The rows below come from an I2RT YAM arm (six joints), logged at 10 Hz.
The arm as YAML. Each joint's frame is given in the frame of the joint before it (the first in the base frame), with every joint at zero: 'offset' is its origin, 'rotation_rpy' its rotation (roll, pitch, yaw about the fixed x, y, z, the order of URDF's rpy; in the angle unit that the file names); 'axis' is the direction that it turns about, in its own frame. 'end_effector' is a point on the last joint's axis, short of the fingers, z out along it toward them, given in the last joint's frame.
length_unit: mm
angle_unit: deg
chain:
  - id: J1
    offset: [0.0, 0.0, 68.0]
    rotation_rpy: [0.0, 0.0, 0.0]
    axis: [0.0, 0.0, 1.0]
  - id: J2
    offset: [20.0, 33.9, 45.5]
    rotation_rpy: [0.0, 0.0, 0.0]
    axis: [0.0, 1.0, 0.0]
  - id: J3
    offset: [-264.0, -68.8, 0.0]
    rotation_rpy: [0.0, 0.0, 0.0]
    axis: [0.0, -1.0, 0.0]
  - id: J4
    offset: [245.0, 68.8, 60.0]
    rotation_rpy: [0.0, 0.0, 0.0]
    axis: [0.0, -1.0, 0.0]
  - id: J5
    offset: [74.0, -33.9, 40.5]
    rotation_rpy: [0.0, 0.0, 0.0]
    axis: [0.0, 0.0, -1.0]
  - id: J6
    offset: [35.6, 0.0, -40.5]
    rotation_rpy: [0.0, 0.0, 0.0]
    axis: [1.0, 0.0, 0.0]
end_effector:
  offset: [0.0, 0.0, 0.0]
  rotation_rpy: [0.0, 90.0, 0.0]
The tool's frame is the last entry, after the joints.
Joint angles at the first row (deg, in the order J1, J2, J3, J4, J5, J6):
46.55 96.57 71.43 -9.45 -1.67 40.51
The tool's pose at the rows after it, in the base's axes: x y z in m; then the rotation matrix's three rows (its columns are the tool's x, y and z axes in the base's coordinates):
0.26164, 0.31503, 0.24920; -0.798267, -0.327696, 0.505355; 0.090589, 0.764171, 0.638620; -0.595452, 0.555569, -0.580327
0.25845, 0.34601, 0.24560; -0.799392, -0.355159, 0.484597; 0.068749, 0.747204, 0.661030; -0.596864, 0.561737, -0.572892
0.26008, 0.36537, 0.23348; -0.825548, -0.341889, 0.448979; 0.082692, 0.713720, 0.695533; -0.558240, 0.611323, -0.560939
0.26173, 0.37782, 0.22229; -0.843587, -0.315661, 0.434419; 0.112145, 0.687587, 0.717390; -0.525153, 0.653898, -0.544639
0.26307, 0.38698, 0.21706; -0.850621, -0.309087, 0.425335; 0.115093, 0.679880, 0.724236; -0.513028, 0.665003, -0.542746
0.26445, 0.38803, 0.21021; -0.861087, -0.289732, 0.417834; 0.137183, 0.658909, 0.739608; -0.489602, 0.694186, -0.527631
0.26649, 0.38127, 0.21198; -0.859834, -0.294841, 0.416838; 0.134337, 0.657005, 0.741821; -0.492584, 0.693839, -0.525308
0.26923, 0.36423, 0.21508; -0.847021, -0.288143, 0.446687; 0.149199, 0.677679, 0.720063; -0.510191, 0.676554, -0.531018
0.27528, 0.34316, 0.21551; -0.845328, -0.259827, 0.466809; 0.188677, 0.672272, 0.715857; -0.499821, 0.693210, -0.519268
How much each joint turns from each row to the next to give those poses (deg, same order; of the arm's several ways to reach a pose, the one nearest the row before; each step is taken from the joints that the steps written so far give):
3.64 5.46 3.33 1.23 0.48 1.66
3.02 4.82 5.09 0.27 0.74 0.78
1.16 4.04 2.31 2.53 -1.85 3.09
0.67 2.87 1.00 2.96 -0.85 3.14
0.49 2.07 1.72 0.47 -0.24 0.98
-0.14 0.71 -0.96 2.66 -0.98 1.93
-0.73 -1.04 -1.17 0.25 -0.74 -0.63
-1.46 -2.72 -3.07 0.00 0.88 -1.13
-2.35 -2.74 -4.04 2.06 -0.93 0.73

